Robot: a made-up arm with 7 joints.
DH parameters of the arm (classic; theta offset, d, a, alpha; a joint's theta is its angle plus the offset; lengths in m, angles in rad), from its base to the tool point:
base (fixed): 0 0 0 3.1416
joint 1: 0 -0.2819 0 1.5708
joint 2: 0 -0.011 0 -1.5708
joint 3: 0 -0.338 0 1.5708
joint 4: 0 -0.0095 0 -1.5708
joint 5: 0 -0.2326 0 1.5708
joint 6: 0 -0.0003 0 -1.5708
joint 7: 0 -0.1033 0 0
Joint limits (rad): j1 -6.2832..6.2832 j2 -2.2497..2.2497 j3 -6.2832..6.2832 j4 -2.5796..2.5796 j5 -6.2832..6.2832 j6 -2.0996..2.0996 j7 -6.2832..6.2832
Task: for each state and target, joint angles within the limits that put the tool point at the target. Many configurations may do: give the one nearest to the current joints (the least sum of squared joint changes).
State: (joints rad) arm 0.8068 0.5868 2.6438 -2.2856 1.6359 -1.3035 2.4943
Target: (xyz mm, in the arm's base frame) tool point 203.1 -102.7 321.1
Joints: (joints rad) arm 0.5915 0.4564 2.4446 -2.4529 1.5731 -1.2697 2.4943
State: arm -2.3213 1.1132 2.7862 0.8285 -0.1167 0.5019 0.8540
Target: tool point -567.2 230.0 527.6
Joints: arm -2.8197 1.3775 2.8646 0.3124 -0.1030 0.2520 0.8540
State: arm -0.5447 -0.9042 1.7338 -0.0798 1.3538 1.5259 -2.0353
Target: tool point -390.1 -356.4 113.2
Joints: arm -0.6757 -1.6758 1.7471 0.0905 1.3270 1.8205 -2.0353
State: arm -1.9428 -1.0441 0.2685 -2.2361 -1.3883 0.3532 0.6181
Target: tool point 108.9 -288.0 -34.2
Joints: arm -2.0393 -1.5351 0.0802 -1.7216 -1.3422 0.2730 0.6181
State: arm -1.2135 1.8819 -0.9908 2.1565 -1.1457 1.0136 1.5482
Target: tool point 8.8 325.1 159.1
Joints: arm -0.6858 1.7234 -0.9525 1.8596 -1.2357 1.0797 1.5482
